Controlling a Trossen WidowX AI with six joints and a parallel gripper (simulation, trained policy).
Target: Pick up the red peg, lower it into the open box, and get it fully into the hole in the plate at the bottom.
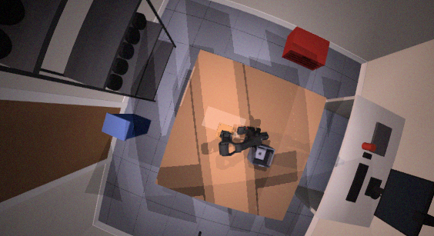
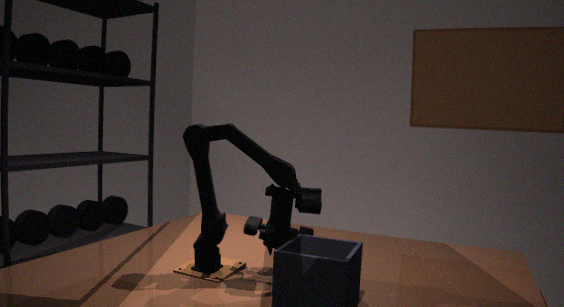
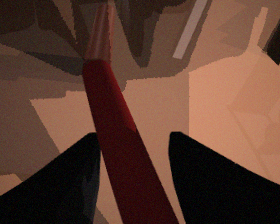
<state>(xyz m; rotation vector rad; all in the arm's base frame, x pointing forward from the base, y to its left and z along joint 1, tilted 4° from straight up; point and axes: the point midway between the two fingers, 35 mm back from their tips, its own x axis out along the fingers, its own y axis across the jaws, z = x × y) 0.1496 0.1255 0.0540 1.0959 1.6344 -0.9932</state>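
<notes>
Now: gripper tip 10 mm short of the red peg, 10 mm to the left of it and 10 mm below it. The rest, counted from my gripper tip: grey plate 200 mm ahead, 170 mm to the right, 10 mm above.
</notes>
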